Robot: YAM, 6 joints.
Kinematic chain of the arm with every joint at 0, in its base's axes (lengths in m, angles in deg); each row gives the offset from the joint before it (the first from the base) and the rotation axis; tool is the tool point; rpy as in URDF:
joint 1: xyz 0 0 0.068 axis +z
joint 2: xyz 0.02 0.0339 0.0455 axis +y
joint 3: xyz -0.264 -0.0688 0 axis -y
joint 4: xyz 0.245 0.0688 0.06 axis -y
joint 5: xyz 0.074 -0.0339 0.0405 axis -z
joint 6: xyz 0.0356 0 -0.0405 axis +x
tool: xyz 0 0 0 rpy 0 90 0
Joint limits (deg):
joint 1: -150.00..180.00
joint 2: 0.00..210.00
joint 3: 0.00..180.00
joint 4: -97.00..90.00
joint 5: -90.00..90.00
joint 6: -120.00..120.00
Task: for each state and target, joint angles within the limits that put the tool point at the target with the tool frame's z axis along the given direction. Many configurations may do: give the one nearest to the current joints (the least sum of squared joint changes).
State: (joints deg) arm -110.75 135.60 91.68 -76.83 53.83 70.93
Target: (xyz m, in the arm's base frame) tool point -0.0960 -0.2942 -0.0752 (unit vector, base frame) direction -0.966 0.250 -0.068
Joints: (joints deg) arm -101.49 156.16 74.05 -45.59 85.07 70.93
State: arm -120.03 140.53 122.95 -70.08 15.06 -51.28
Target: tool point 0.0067 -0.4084 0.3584 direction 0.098 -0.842 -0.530
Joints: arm -89.51 100.32 96.48 -28.32 -5.21 -51.28
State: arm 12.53 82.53 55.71 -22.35 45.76 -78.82
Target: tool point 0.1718 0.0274 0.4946 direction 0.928 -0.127 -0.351
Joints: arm 12.95 63.48 96.86 -55.22 19.37 -78.82
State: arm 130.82 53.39 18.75 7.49 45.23 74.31
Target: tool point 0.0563 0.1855 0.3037 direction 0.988 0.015 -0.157
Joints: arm 83.48 60.14 51.92 -42.78 78.35 74.31
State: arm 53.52 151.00 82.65 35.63 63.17 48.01
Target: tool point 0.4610 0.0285 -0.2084 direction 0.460 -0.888 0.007
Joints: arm 7.70 201.35 123.15 79.40 70.31 48.01
